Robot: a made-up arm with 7 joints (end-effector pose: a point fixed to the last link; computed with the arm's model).
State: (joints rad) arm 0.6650 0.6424 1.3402 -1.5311 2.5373 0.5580 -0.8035
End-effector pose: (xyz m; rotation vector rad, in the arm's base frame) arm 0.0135 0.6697 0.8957 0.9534 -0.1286 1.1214
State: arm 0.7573 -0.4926 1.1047 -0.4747 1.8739 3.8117 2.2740
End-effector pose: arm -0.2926 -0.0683 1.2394 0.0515 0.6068 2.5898
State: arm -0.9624 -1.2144 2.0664 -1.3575 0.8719 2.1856 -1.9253
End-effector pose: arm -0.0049 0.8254 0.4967 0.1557 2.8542 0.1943
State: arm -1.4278 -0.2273 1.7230 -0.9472 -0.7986 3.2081 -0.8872
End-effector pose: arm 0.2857 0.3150 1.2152 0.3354 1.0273 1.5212
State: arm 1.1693 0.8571 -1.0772 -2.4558 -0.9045 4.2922 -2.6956
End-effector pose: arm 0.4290 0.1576 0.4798 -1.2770 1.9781 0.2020
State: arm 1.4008 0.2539 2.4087 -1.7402 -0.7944 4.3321 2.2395
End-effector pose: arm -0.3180 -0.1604 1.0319 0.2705 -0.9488 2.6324
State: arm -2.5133 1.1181 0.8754 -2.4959 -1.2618 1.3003 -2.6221
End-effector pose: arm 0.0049 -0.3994 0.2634 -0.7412 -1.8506 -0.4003
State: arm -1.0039 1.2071 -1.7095 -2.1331 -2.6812 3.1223 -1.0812
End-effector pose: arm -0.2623 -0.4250 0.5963 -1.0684 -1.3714 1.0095
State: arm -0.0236 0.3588 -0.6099 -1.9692 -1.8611 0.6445 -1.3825
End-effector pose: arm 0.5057 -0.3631 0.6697 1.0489 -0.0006 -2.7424
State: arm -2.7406 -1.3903 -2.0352 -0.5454 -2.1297 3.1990 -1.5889
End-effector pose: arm 0.6429 0.5475 0.5596 -0.3688 1.6954 1.0926
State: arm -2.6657 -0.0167 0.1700 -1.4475 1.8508 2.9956 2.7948
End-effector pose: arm -0.4239 -0.2429 1.0435 1.3472 -0.4839 -0.7248
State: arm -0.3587 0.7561 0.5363 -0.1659 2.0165 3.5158 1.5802
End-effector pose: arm 0.6038 -0.2254 1.0010 0.8500 0.8832 0.4769
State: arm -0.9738 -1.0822 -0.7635 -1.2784 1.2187 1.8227 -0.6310
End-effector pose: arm -0.5362 0.1375 1.1066 1.1666 -0.2360 2.5531
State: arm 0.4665 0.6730 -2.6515 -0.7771 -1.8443 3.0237 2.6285
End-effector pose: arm 0.3461 -0.0627 1.2518 0.2112 -0.1365 1.6095
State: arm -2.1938 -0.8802 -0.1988 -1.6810 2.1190 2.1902 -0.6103
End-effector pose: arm -0.1102 0.0892 1.1813 0.6403 -0.5794 2.5570
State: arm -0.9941 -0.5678 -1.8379 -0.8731 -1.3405 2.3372 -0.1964
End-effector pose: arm -0.5746 0.1977 1.1246 0.2891 -1.8475 -0.9958
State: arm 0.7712 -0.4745 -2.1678 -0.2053 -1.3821 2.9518 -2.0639
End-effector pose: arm -0.2078 -0.3439 1.2518 0.8515 0.1539 -1.6040
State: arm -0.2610 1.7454 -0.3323 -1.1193 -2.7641 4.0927 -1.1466
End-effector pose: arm 0.5154 -0.2537 0.0046 0.6513 -2.4944 -0.4119
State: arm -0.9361 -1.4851 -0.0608 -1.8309 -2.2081 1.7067 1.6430
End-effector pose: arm -0.2273 0.2627 1.0758 -0.8071 -1.1243 1.1783
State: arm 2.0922 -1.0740 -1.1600 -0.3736 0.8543 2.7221 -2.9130
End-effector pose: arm 0.5053 -0.6014 0.9095 0.7766 0.1120 2.2221
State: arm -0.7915 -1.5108 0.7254 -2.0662 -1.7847 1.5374 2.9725
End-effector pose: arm 0.0698 0.4434 0.9055 1.0163 0.6193 -2.9037
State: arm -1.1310 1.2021 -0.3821 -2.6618 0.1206 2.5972 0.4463
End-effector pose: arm -0.0424 -0.2935 0.1574 -1.1836 2.1136 1.7028
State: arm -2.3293 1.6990 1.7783 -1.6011 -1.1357 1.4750 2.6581
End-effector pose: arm 0.0452 -0.7565 0.5227 0.2458 2.6693 0.5320
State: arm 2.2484 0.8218 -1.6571 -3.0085 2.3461 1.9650 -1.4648
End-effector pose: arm 0.1935 0.1104 0.4960 -2.3742 -0.2232 -0.7526
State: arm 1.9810 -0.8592 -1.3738 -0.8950 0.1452 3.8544 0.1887
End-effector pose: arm 0.4802 -0.3920 1.0183 -0.1867 1.1085 -1.9653
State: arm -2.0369 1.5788 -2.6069 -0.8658 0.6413 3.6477 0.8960
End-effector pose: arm -0.4567 -0.6464 0.7380 0.9712 -0.3999 -0.0567
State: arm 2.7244 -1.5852 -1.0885 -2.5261 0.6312 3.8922 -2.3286
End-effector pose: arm 0.3508 0.2487 0.6361 -1.0811 -1.4071 -1.6214
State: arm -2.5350 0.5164 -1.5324 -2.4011 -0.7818 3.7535 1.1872
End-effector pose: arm -0.3863 0.2550 0.6705 -0.8618 -1.9327 -0.3488
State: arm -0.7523 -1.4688 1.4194 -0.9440 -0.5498 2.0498 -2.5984
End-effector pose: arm -0.3062 0.8320 0.6040 -0.6743 0.7667 -0.7306
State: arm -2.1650 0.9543 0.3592 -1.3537 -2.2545 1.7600 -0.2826
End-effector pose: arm -0.2792 -0.7639 0.4301 1.7513 -0.3248 -1.8572
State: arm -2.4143 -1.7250 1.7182 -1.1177 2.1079 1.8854 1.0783
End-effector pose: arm 0.8350 0.1066 0.3165 -1.8623 1.9310 0.0535
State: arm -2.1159 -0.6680 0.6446 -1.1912 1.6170 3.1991 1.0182
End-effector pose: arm 0.2338 -0.0144 1.2382 0.0595 0.8517 -2.1254
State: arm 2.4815 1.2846 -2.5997 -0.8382 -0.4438 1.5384 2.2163
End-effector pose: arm -0.4234 0.5787 1.0247 -0.3301 1.1941 -1.7995
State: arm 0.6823 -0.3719 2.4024 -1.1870 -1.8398 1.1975 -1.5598
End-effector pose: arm -0.6653 -0.0943 1.0036 -0.4722 1.1323 1.2563
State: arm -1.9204 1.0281 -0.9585 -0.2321 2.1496 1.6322 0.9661
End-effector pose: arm -0.3720 -0.7338 0.8949 -0.3048 1.9705 -1.2098
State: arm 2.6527 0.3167 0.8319 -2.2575 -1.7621 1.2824 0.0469
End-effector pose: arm -0.5298 -0.1318 0.5679 -0.9864 1.5805 2.0045
